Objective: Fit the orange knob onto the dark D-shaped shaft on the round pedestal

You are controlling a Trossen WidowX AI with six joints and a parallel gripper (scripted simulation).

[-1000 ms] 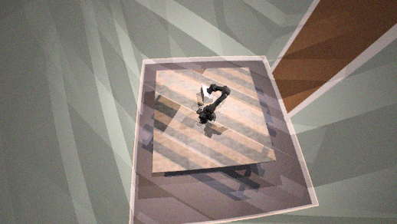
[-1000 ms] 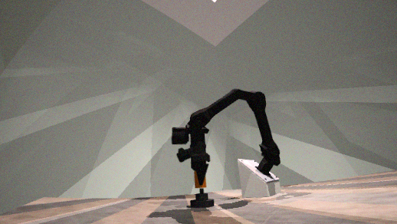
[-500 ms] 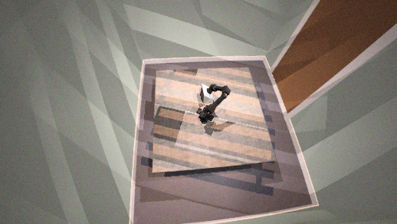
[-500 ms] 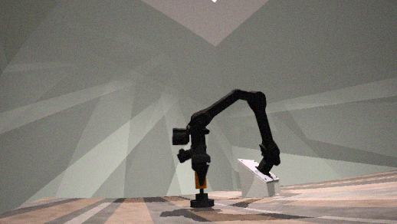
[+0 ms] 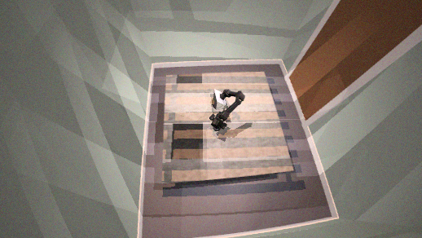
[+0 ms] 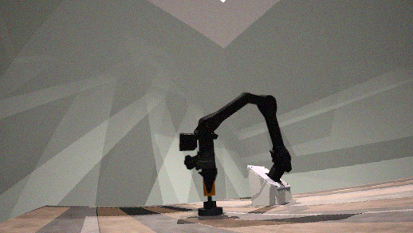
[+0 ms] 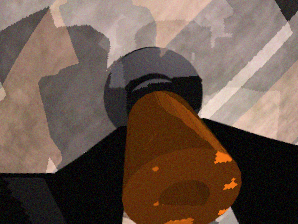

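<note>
Right now the orange knob is 2 cm above my gripper tip. The rest, counted from my gripper tip: dark round pedestal: 4 cm below.
</note>
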